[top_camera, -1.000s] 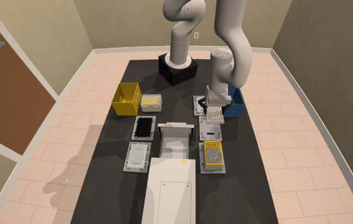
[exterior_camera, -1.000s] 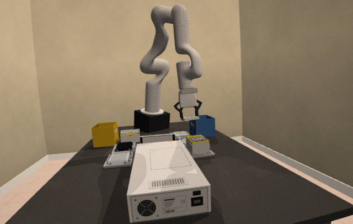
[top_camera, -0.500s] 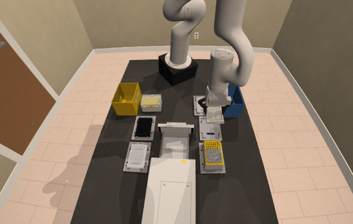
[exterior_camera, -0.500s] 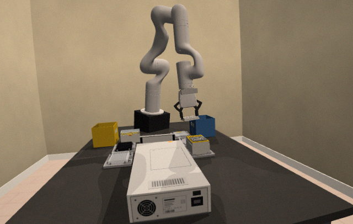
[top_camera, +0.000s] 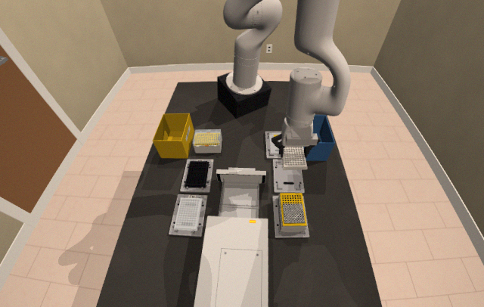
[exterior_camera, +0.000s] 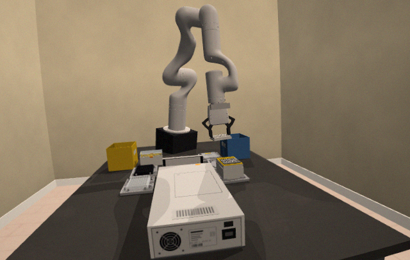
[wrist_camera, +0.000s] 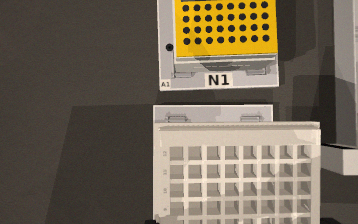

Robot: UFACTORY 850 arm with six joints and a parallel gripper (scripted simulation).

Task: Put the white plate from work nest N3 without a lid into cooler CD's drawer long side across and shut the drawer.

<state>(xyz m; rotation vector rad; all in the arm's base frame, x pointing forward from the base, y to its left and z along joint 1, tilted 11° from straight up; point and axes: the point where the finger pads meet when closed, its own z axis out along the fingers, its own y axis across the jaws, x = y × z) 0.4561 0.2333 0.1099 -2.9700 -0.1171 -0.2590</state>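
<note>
The drawer lies 15 cm ahead of my hand, 18 cm to the right of it and 12 cm below it. Also, from my hand: nest (15 cm below); yellow tip box (17 cm ahead, 10 cm below); white well plate (1 cm below).
</note>
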